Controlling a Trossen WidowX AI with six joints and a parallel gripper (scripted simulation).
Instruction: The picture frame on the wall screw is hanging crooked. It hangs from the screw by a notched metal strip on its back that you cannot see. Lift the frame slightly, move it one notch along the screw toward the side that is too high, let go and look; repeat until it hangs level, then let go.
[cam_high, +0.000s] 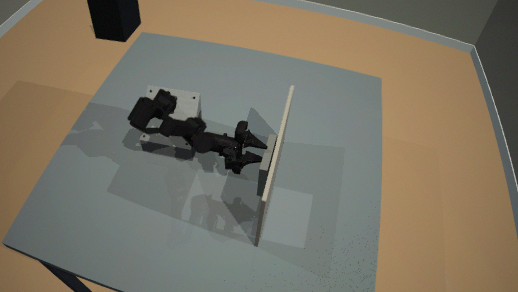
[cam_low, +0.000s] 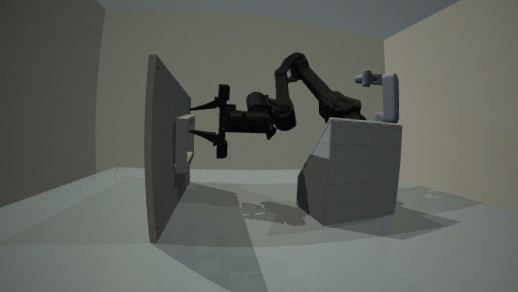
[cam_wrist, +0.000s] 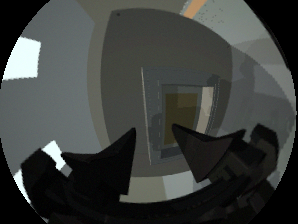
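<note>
The picture frame is 2 cm ahead of my gripper tip and 5 cm below it. Round my gripper tip: wall panel (3 cm ahead, 1 cm to the left, 6 cm below).
</note>
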